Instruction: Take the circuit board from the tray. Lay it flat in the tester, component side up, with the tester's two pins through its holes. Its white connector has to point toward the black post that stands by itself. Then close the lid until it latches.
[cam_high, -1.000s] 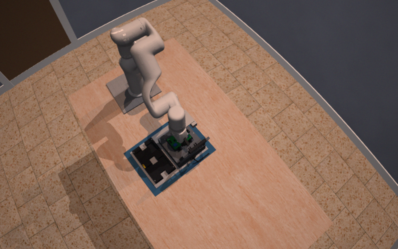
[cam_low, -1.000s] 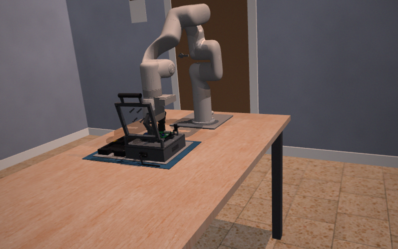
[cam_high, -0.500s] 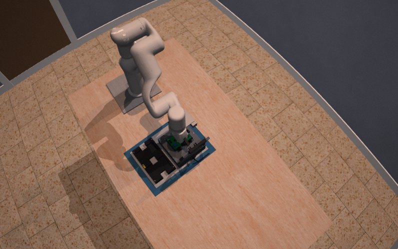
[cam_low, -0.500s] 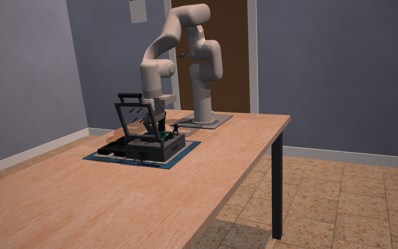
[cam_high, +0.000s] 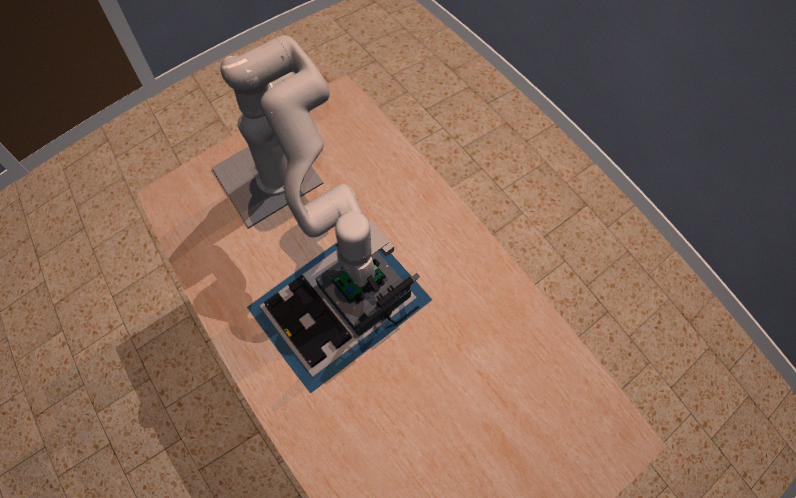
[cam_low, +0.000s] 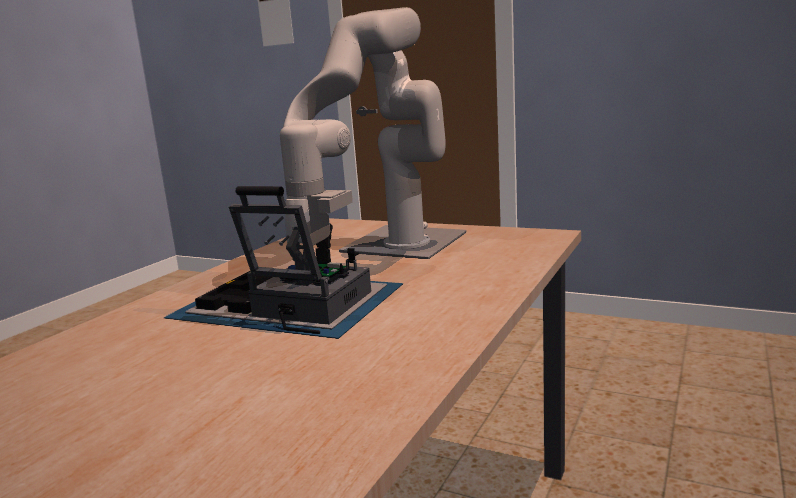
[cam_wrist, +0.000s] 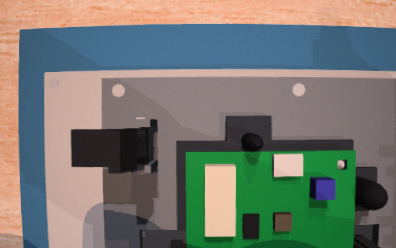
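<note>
The green circuit board lies right at my hand. The rest, counted from my hand: tester lid 120 mm ahead, 10 mm to the left, 100 mm above.
</note>
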